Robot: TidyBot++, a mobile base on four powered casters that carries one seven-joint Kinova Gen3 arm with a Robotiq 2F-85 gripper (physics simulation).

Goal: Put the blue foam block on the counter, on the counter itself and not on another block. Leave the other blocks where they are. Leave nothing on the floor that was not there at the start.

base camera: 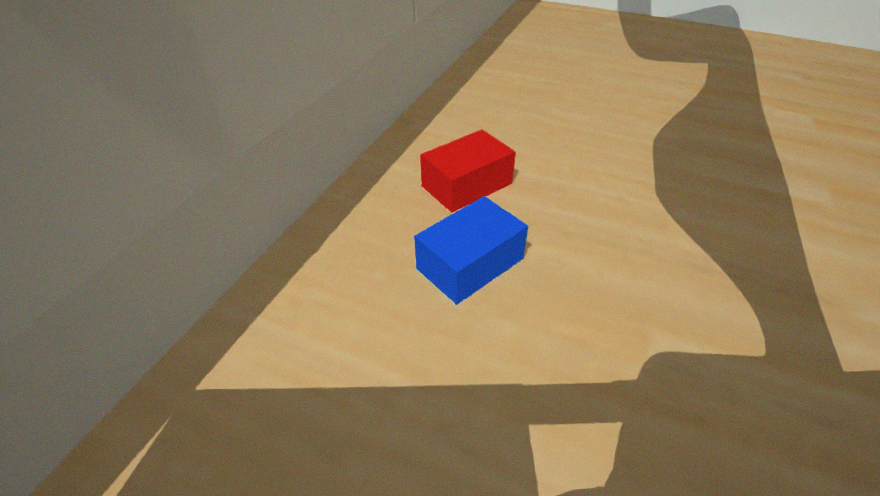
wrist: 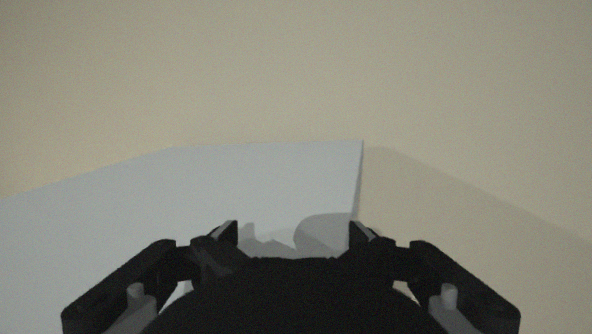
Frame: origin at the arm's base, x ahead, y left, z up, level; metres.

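Seen in the pictures: gripper, fingertip midpoint: (wrist: pixel 293 233).
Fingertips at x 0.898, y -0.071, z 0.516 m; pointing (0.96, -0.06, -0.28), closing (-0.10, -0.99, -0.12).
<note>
Offsets run from my fingertips to a thing's middle. Level surfaces: height alone.
The blue foam block {dx -0.463, dy +0.040, dz -0.890 m} (base camera: pixel 471 246) lies flat on the wooden floor in the middle of the base camera view, a little out from the grey cabinet side. It does not show in the wrist view. My gripper (wrist: pixel 293 233) is open, with nothing between its fingers. In the wrist view it is above the pale counter {dz -0.003 m} (wrist: pixel 240 180) near the counter's end, and its shadow falls on the counter top. The gripper itself does not show in the base camera view.
A red block {dx -0.334, dy +0.035, dz -0.890 m} (base camera: pixel 468 166) lies on the floor just behind the blue one, with a very narrow gap at most. The grey cabinet side (base camera: pixel 184 123) rises along the left. A beige wall (wrist: pixel 300 70) stands beyond the counter. Shadows of the arm fall across the floor at the right.
</note>
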